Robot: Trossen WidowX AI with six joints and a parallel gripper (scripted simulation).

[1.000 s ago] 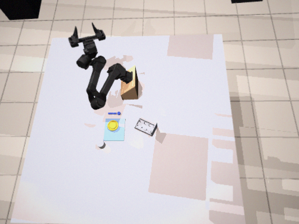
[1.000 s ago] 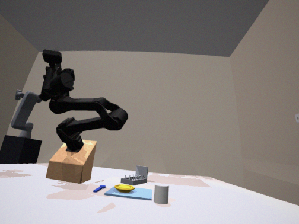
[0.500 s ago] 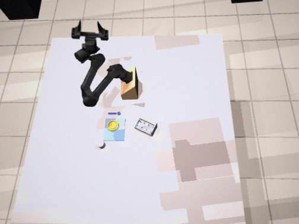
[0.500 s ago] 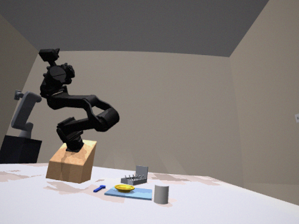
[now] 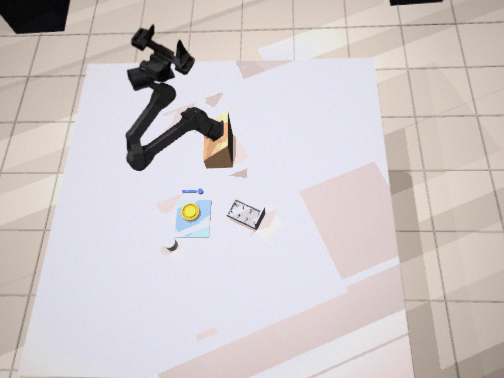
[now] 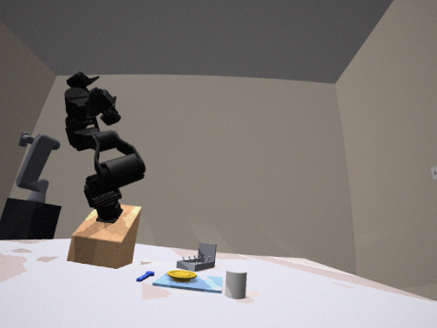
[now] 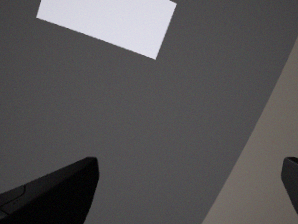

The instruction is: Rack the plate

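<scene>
My gripper tip is now 350 mm short of the yellow plate, 30 mm to the left of it and 550 mm above it. The rest, counted from my gripper tip: blue spoon 260 mm ahead, 20 mm to the right, 560 mm below; grey dish rack 360 mm ahead, 180 mm to the left, 540 mm below; light blue mat 370 mm ahead, 20 mm to the right, 560 mm below.
</scene>
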